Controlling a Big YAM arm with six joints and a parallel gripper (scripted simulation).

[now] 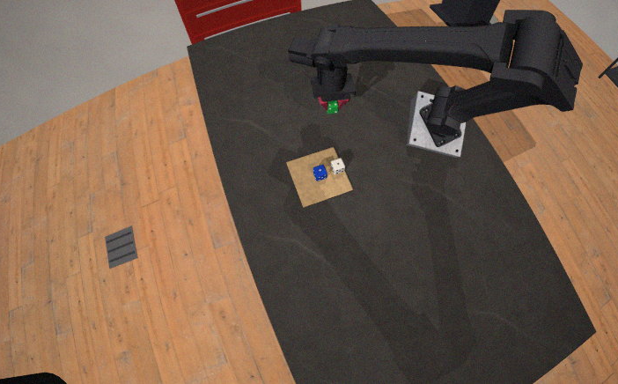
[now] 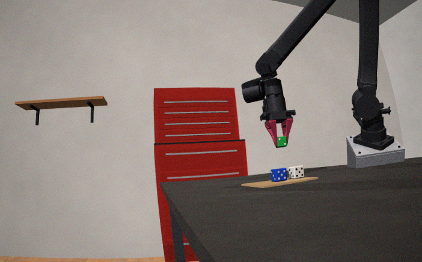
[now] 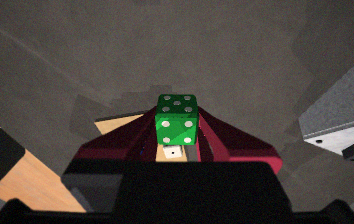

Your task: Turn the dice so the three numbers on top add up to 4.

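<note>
My hand is 3 cm short of the white die, 13 cm to the right of it and 9 cm above it. Also, from my hand: blue die: 9 cm ahead, 13 cm to the left, 9 cm below; green die: right at my hand; tan mat: 9 cm ahead, 13 cm to the left, 11 cm below.
</note>
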